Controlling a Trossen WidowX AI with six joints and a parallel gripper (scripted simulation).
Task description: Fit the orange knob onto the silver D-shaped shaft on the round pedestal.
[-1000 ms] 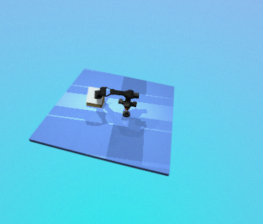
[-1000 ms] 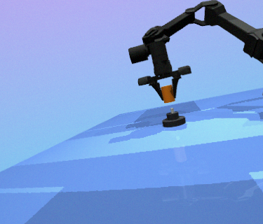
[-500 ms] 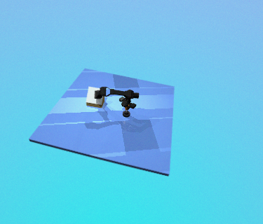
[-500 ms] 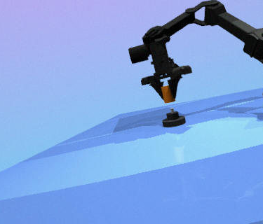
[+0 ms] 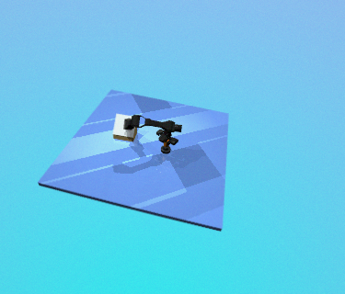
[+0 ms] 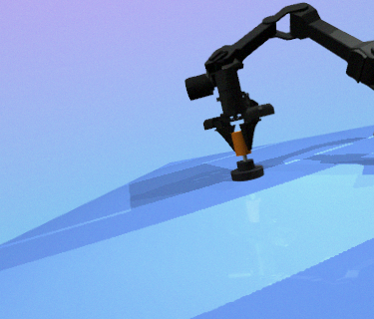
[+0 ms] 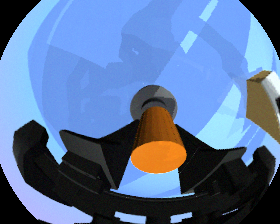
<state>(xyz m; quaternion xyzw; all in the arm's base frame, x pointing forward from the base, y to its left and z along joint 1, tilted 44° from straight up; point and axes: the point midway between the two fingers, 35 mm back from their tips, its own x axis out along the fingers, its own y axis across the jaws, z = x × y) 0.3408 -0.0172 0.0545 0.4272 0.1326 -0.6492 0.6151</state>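
Right now the silver shaft is 4 cm below my gripper tip. Also, from my gripper tip: orange knob (3 cm above).
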